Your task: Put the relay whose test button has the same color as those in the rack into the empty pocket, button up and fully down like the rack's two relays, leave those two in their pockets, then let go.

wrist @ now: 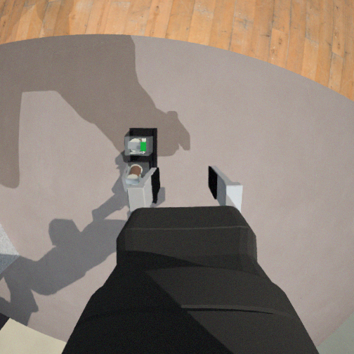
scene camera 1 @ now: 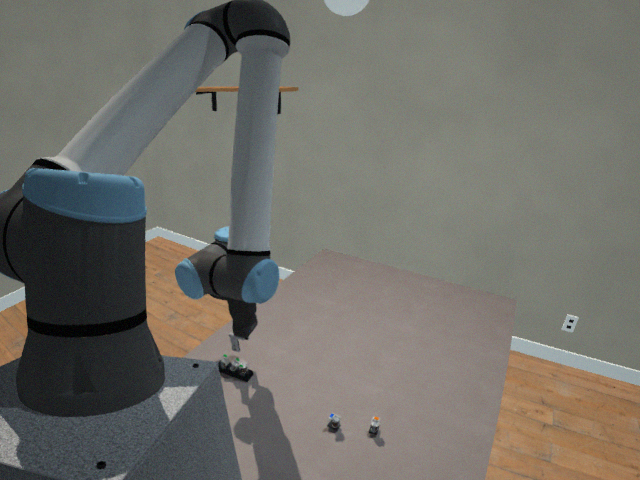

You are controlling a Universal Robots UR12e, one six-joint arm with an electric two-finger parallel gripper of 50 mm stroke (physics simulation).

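Where they show: gripper, fingertip midpoint: [scene camera 1: 240, 344]; arm's base at its link origin: [scene camera 1: 94, 380].
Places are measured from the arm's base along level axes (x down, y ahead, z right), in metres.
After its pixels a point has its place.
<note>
The black rack [scene camera 1: 248, 376] @(x 0.434, y 0.453, z -0.094 m) [wrist: 154, 156] stands on the table below my gripper. In the scene view it holds three clear relays with green buttons on top: a left one [scene camera 1: 224, 362] @(x 0.407, y 0.446, z -0.170 m), a middle one [scene camera 1: 234, 364] @(x 0.398, y 0.446, z -0.133 m) and a right one [scene camera 1: 242, 369] @(x 0.408, y 0.448, z -0.108 m). In the wrist view, one relay with a green button [wrist: 138, 145] sits near the rack's far end. A relay with a brown coil [wrist: 134, 173] shows beside the left finger, which hides the rack's near part. I cannot tell whether it is upright or fully down. My gripper [scene camera 1: 235, 344] @(x 0.382, y 0.513, z -0.154 m) [wrist: 183, 176] is open and empty, above and to one side of the rack.
A relay with a blue button [scene camera 1: 334, 422] @(x 0.414, y 0.396, z 0.194 m) and a relay with an orange button [scene camera 1: 374, 425] @(x 0.409, y 0.424, z 0.288 m) stand apart on the table [scene camera 1: 403, 351] @(x 0.449, y 0.768, z 0.278 m), well to the right of the rack. The robot's pedestal [scene camera 1: 103, 436] @(x -0.040, y -0.065, z 0.118 m) is to the left of the rack.
</note>
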